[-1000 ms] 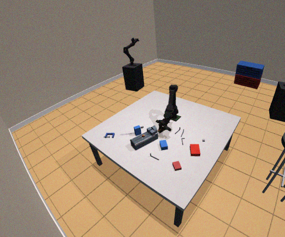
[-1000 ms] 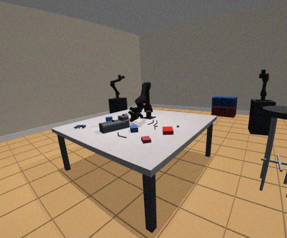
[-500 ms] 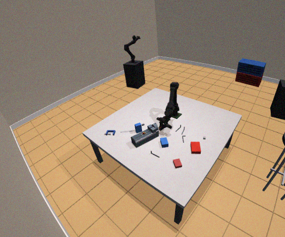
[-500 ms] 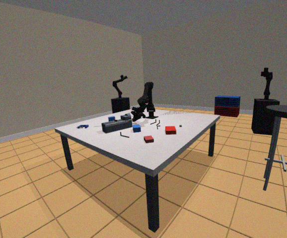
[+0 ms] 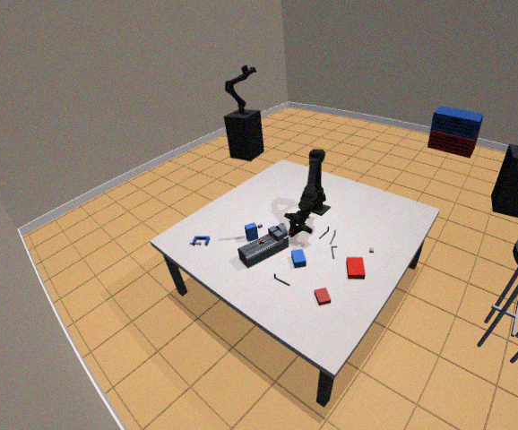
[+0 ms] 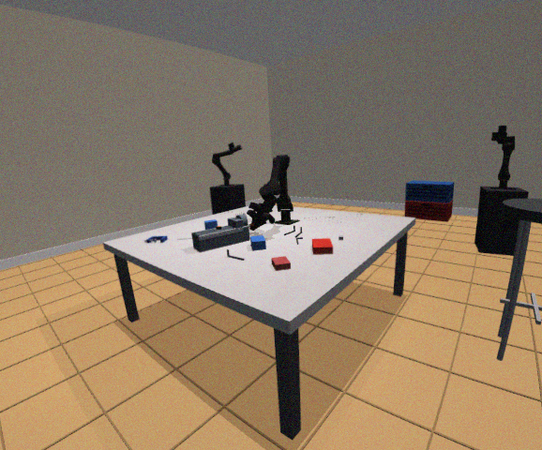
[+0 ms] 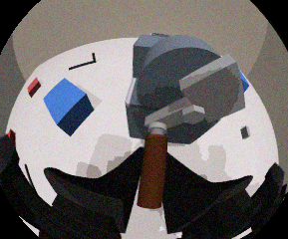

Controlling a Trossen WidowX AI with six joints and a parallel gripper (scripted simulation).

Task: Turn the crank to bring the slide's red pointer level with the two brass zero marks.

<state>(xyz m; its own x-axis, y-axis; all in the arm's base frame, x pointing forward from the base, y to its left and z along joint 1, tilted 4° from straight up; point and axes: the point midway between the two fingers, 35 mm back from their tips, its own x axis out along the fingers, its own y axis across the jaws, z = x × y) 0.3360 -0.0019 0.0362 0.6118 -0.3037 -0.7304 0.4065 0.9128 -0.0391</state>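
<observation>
Now: gripper tip 20 mm past the brown crank handle, 10 mm to the right of it and 20 mm below it. From my gripper tip the other things lie so: red pointer 150 mm ahead, 90 mm to the right, 40 mm above.
</observation>
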